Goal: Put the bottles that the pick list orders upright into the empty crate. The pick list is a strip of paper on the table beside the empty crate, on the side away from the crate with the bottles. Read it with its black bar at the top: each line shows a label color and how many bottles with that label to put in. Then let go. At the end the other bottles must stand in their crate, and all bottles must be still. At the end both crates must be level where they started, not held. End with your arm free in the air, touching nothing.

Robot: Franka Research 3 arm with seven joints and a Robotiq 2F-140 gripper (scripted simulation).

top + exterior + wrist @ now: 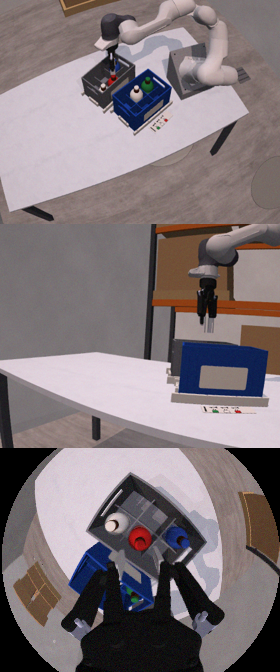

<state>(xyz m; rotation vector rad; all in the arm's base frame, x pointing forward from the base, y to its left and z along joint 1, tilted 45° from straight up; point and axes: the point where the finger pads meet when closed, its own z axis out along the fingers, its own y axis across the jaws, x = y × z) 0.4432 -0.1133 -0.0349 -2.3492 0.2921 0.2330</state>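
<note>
The red bottle is 16 cm below my hand. The rest, counted from my hand: green bottle: 17 cm behind, 16 cm below, 9 cm to the left; then blue bottle: 16 cm below, 12 cm to the right, 4 cm behind; then grey crate: 16 cm below, 4 cm to the right, 2 cm ahead.
</note>
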